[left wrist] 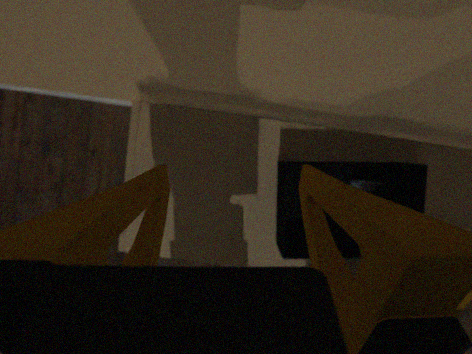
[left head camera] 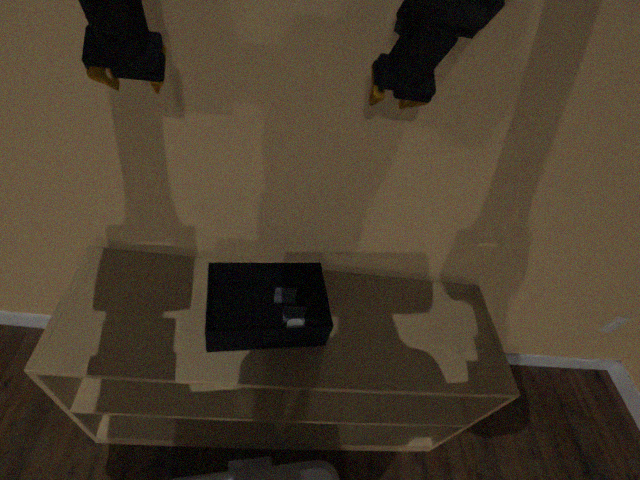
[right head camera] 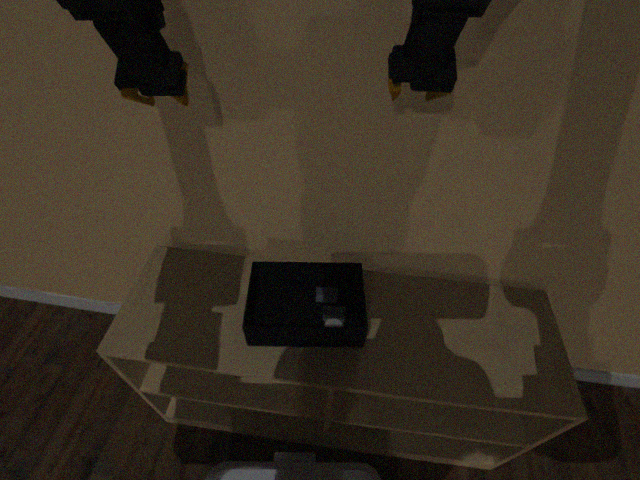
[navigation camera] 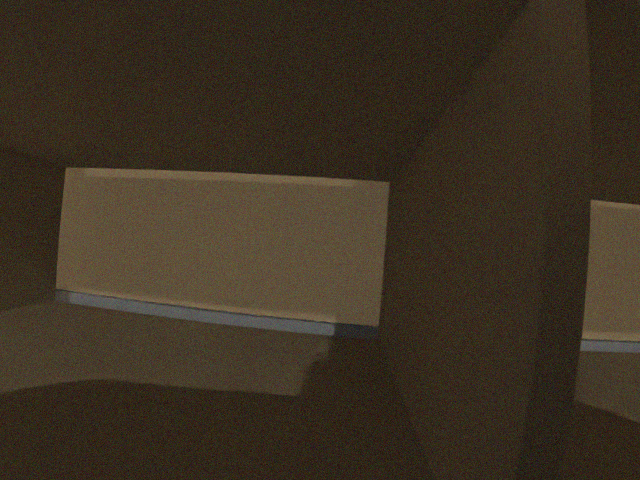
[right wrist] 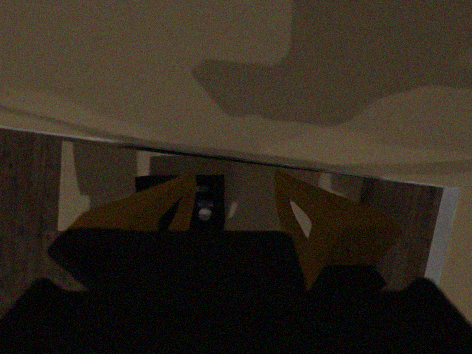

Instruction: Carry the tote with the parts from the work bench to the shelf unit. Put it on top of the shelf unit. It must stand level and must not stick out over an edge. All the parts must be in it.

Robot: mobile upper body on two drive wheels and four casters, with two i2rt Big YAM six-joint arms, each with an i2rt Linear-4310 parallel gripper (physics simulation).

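Frame: origin at the left arm's base, x up, y right, z ahead, level; centimetres.
Seen in the pictures: left gripper, between the fingertips: (left wrist: 234, 176) (left head camera: 138, 88) (right head camera: 170, 103); right gripper, between the fingertips: (left head camera: 384, 104) (right head camera: 409, 97) (right wrist: 235, 177).
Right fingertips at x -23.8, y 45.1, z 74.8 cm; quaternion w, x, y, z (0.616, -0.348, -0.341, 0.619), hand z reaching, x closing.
Offsets run from my right fingertips to a thing's top centre. "spot": to the spot under its first point. Level surfaces: height alone.
The black tote @(dx -46.2, dy -19.4, dz -12.9 cm) (left head camera: 237, 299) (right head camera: 279, 299) (left wrist: 295, 210) (right wrist: 216, 200) stands level on top of the shelf unit @(spot: dx -56.2, dy +3.9, dz -30.8 cm) (left head camera: 361, 372) (right head camera: 413, 377), inside its edges. Two grey parts show inside it, an upper part @(dx -51.9, dy -13.8, dz -8.4 cm) (left head camera: 285, 295) (right head camera: 326, 295) and a lower part @(dx -51.9, dy -11.9, dz -14.5 cm) (left head camera: 294, 316) (right head camera: 333, 316) with a pale end. The tote's dark inside may hide others. My left gripper (left head camera: 138, 87) (right head camera: 170, 103) (left wrist: 234, 176) is open and empty, high up and away from the tote. My right gripper (left head camera: 387, 103) (right head camera: 410, 97) (right wrist: 235, 177) is also open and empty, clear of the tote. The work bench does not show.
A tan wall (left head camera: 320, 155) (right head camera: 351, 155) stands behind the shelf unit. Dark wood floor @(dx -117.2 cm) (left head camera: 568, 408) (right head camera: 41, 351) shows at its sides. The pale robot base (left head camera: 279, 471) (right head camera: 330, 471) is at the bottom of the head views. Walls and a pale baseboard (navigation camera: 206, 313) show in the navigation view.
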